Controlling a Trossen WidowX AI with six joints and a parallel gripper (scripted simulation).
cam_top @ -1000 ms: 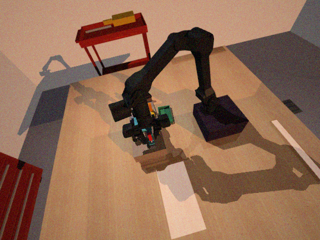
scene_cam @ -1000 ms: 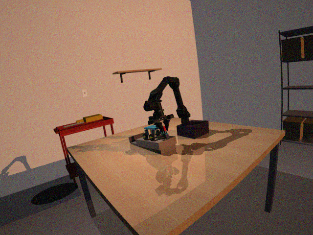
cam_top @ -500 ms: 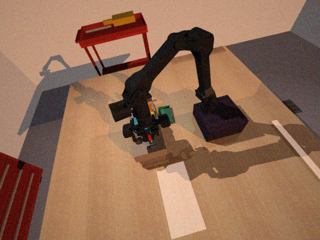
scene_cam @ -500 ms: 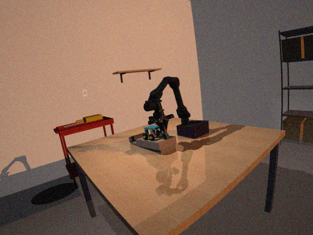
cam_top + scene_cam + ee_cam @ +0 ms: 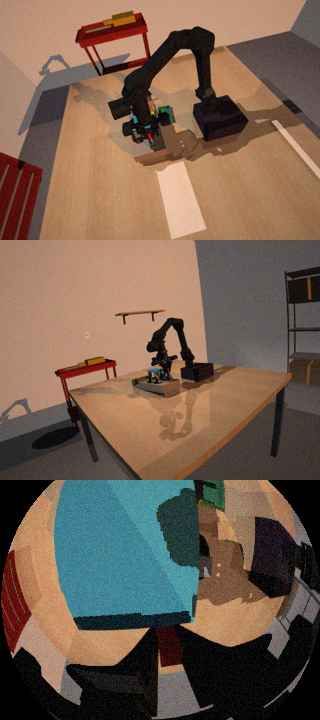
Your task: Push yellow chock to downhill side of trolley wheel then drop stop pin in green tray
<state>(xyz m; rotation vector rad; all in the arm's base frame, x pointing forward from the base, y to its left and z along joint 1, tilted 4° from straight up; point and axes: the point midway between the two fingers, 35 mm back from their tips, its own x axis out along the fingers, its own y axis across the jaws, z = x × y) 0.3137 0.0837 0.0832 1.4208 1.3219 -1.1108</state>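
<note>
My gripper tip is now 190 mm to the left of the green tray, 140 mm above it and 110 mm past it. The rest, counted from my gripper tip: trolley (90 mm to the right, 30 mm below, 20 mm ahead); then red-headed stop pin (right at my gripper tip); then grey ramp (100 mm to the right, 90 mm below, 20 mm ahead).
</note>
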